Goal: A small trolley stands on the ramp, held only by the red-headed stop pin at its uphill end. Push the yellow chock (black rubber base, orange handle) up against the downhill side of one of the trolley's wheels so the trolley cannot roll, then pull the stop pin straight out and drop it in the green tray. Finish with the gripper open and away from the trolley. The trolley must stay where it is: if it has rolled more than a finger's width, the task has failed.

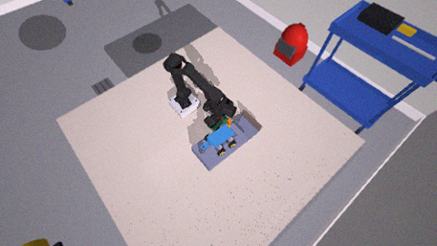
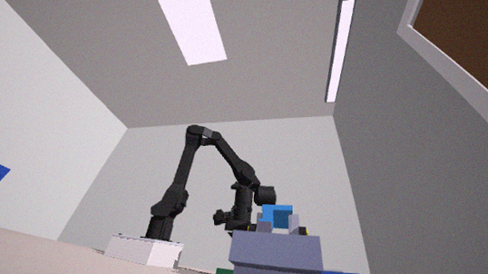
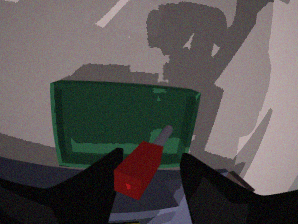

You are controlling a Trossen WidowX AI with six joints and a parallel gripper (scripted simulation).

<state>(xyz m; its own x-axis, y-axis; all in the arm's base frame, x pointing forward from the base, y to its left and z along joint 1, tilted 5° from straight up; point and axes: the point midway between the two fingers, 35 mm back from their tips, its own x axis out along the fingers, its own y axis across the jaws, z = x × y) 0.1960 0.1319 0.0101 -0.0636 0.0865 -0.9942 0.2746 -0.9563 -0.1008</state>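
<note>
Right now the red-headed stop pin is 10 mm below my gripper tip. Also, from my gripper tip: ramp 140 mm ahead, 90 mm to the right; yellow chock 80 mm ahead, 30 mm above, 10 mm to the right; green tray 60 mm below, 20 mm to the right.
</note>
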